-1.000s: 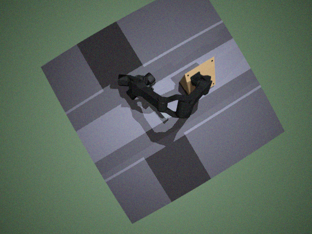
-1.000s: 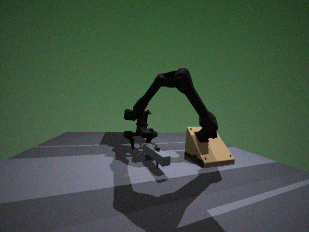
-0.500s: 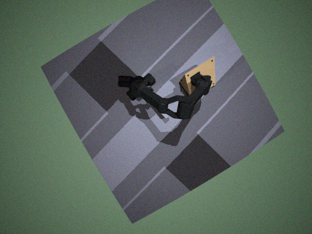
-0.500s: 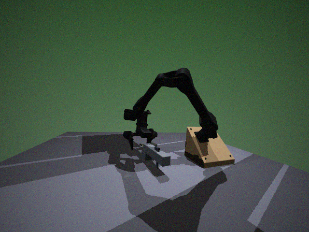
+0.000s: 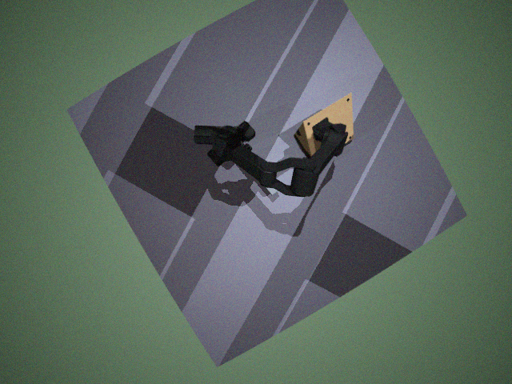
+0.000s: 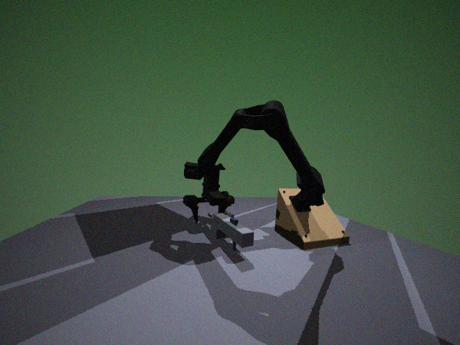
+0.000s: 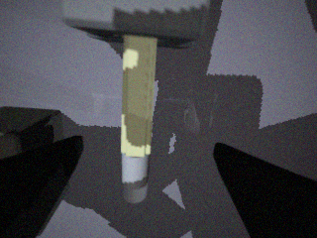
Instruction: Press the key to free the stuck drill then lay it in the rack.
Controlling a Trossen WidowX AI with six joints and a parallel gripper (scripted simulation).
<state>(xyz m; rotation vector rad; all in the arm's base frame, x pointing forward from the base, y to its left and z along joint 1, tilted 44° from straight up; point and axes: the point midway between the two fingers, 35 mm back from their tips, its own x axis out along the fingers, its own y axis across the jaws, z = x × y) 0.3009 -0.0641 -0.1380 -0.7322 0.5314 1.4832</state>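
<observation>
The drill is 4 cm to the left of my gripper tip, 3 cm above it and 1 cm behind it. From my gripper tip the other things lie so: dark key 17 cm to the left, 4 cm above, 3 cm behind; then grey-olive block 8 cm behind, 3 cm to the right; then dark block 14 cm to the left, 3 cm behind, 3 cm above.
</observation>
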